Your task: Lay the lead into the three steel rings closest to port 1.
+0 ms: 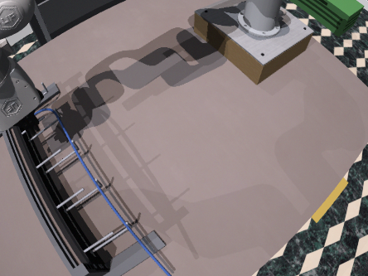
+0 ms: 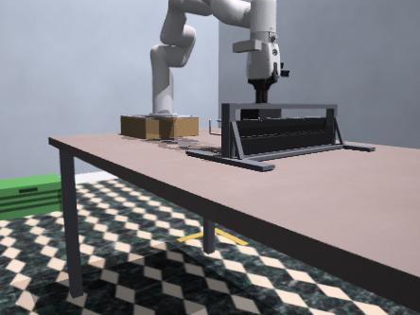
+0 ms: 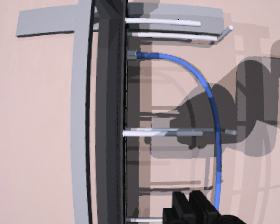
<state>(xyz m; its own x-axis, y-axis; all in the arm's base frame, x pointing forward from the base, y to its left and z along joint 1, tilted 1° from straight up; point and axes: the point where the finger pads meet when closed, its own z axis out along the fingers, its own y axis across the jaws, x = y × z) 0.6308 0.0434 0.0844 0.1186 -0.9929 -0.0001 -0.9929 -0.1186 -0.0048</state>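
The rack lies 100 mm below my hand, 60 mm to the left of it and 60 mm ahead of it.
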